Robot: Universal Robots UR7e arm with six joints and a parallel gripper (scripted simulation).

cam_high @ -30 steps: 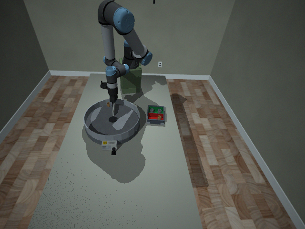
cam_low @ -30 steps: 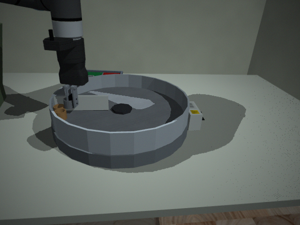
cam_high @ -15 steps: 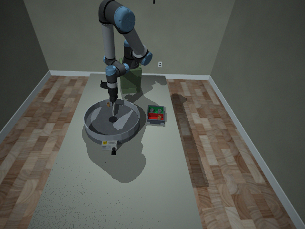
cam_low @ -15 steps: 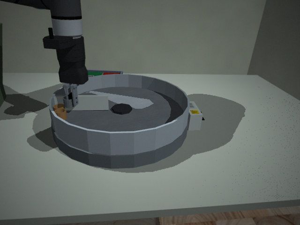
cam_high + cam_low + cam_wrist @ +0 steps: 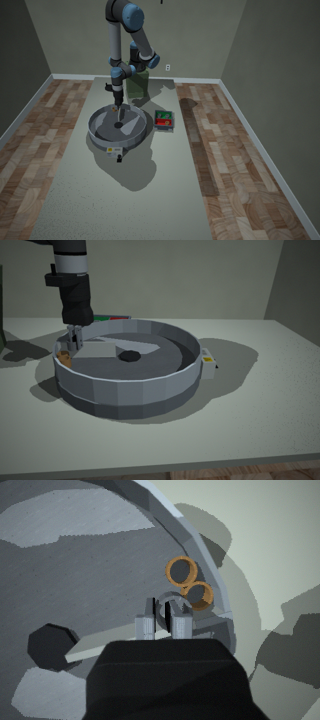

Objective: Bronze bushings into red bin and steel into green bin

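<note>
Now: the bin 37 cm to the left of my hand, 9 cm below it and 5 cm ahead of it. Round my hand: turntable: 15 cm ahead, 6 cm below, 2 cm to the left.
</note>
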